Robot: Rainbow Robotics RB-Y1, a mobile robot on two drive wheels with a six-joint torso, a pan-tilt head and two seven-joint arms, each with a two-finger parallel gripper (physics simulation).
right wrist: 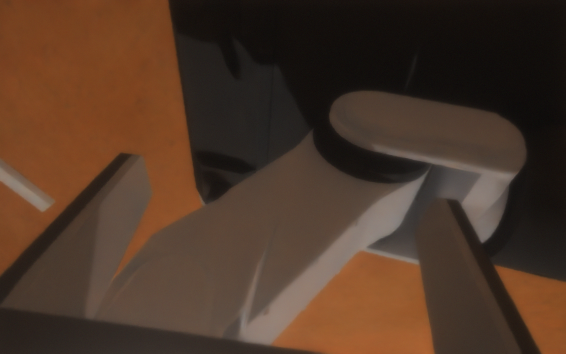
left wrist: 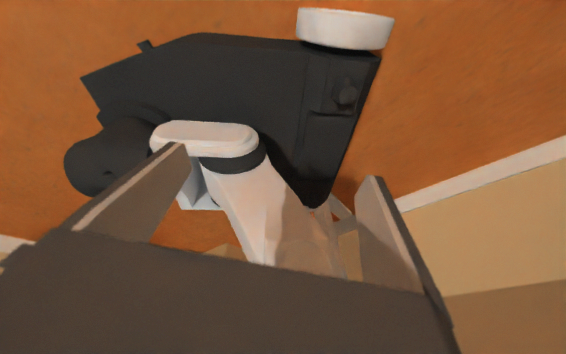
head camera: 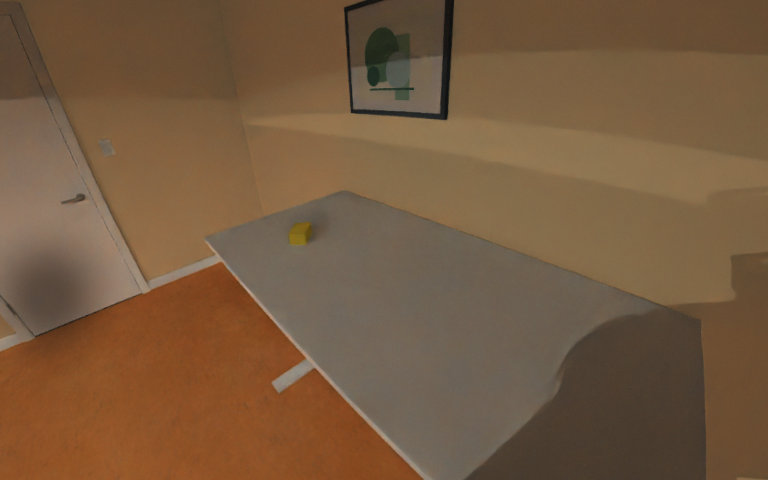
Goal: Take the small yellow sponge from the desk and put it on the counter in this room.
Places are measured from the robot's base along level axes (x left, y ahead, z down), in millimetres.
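Pixels of known places: left gripper, fingertip midpoint: (left wrist: 273, 171); right gripper, fingertip midpoint: (right wrist: 285, 194).
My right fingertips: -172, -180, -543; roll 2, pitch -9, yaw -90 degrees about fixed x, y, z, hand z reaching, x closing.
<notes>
Behind a point stands the place of what it marks, as x, y, z.
The small yellow sponge (head camera: 300, 233) @(374, 767, -982) lies on the grey desk (head camera: 396, 294) @(35, 449, -937), near its far left end in the head view. My left gripper (left wrist: 273, 171) @(259, -156, -521) is open and empty, with its fingers wide apart in the left wrist view. My right gripper (right wrist: 285, 194) @(-172, -180, -543) is open and empty, with its fingers wide apart in the right wrist view. Neither gripper shows in the head view, and the sponge does not show in the wrist views. The counter does not show in any view.
A closed door (head camera: 62, 169) @(2245, 1611, -1121) stands at the left. A framed picture (head camera: 399, 62) @(-26, 1079, -1557) hangs on the wall behind the desk. A white desk foot (head camera: 292, 375) sticks out over the orange floor (head camera: 169, 384) @(1369, 796, 12). My robot base (left wrist: 225, 75) @(180, -252, -156) (right wrist: 240, 100) @(-6, -35, -191) shows in both wrist views.
</notes>
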